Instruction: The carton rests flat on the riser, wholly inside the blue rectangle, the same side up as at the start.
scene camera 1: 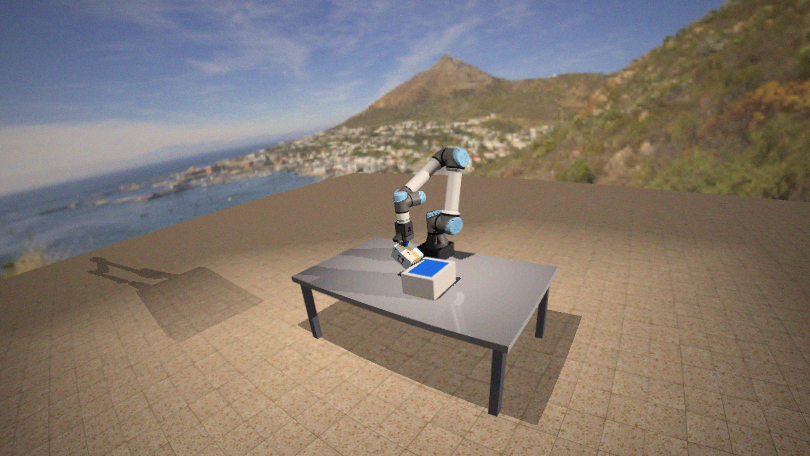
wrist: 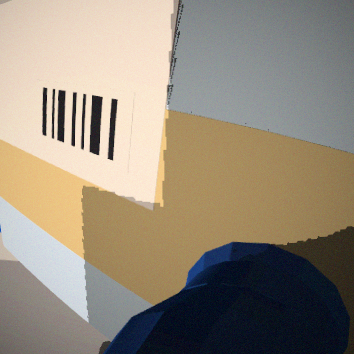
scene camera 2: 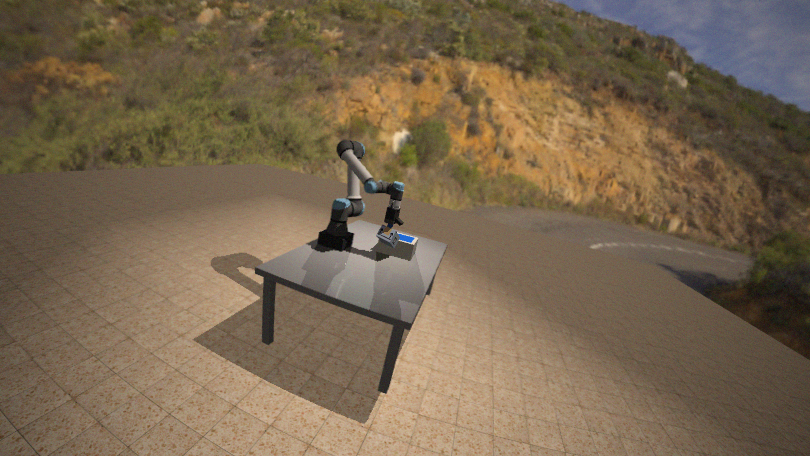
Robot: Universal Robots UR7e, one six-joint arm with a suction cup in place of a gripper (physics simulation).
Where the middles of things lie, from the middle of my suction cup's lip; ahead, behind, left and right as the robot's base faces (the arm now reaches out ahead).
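Labels:
There's a riser (scene camera 1: 428, 278) that's 19 cm to the left of my suction cup, 2 cm ahead of it and 16 cm below it. And then there's the carton (wrist: 141, 141): my suction cup is 1 cm to the right of it and 7 cm above it.

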